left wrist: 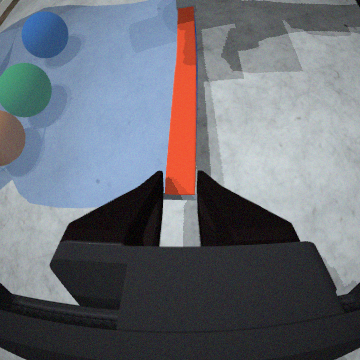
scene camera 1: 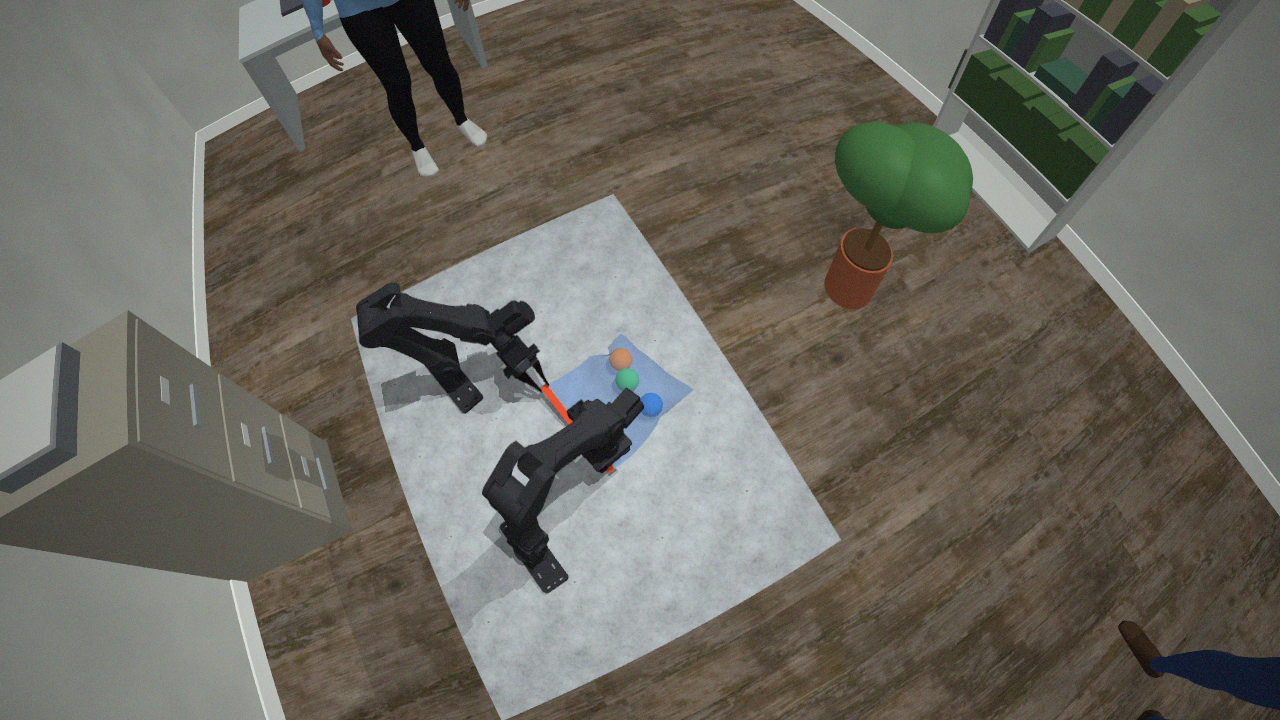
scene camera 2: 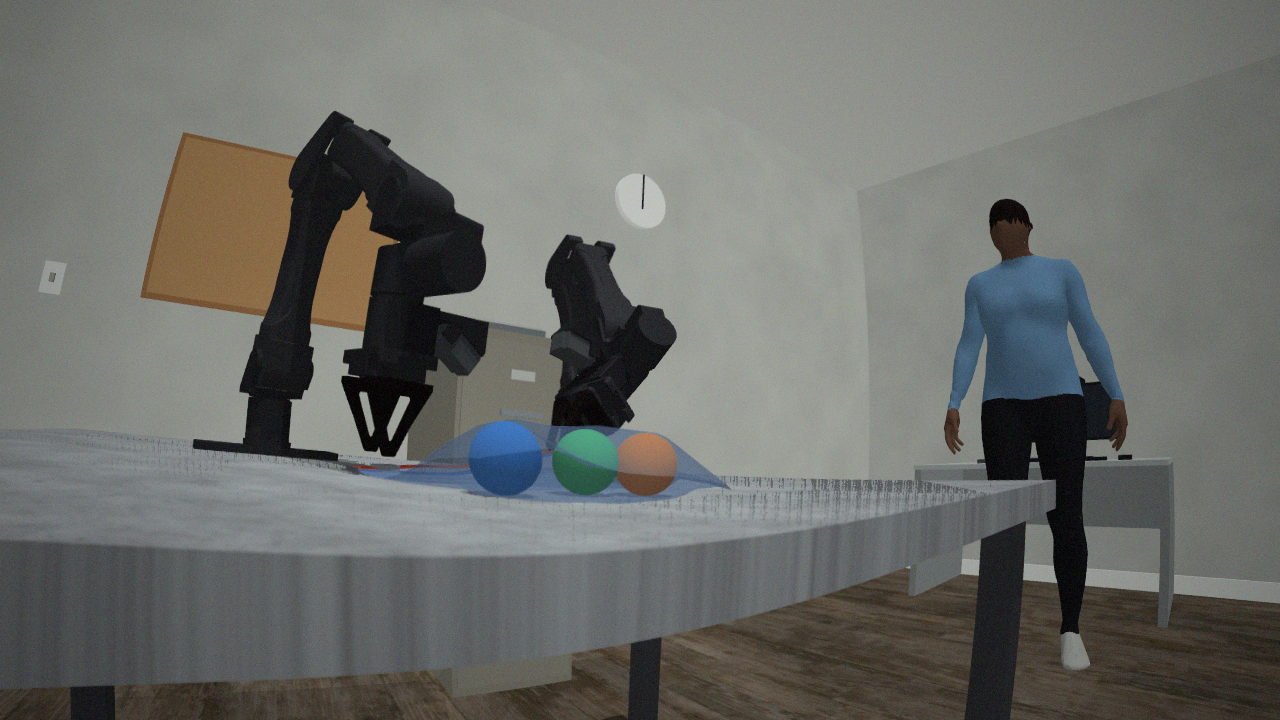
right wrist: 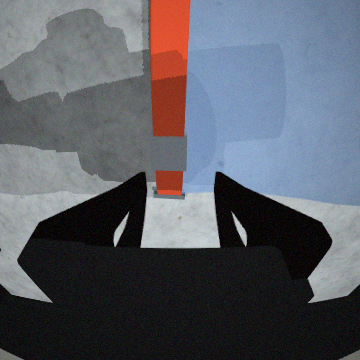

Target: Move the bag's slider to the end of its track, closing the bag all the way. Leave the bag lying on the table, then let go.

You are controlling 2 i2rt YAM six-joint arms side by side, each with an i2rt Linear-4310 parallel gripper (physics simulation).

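The translucent blue bag (scene camera 1: 583, 374) (scene camera 2: 693, 479) (left wrist: 115, 100) (right wrist: 240, 100) lies on the table with its straight orange-red track (scene camera 1: 555, 403) (left wrist: 182, 110) (right wrist: 170, 30) along one edge. In the right wrist view the grey slider (right wrist: 168, 152) sits across the track near one end; a short stretch of red shows between it and the grey end stop (right wrist: 169, 196). My right gripper (right wrist: 179, 180) (scene camera 2: 383, 451) is open, its empty fingers apart either side of that end, just past the slider. My left gripper (left wrist: 179, 179) (scene camera 1: 543, 387) is shut on the track's other end.
Blue (scene camera 1: 651, 404) (scene camera 2: 505, 457) (left wrist: 45, 35), green (scene camera 1: 626, 379) (scene camera 2: 585, 461) (left wrist: 25, 90) and orange (scene camera 1: 621, 359) (scene camera 2: 646, 463) (left wrist: 7, 138) balls lie in the bag, away from the track. The right arm passes over part of the track in scene camera 1.
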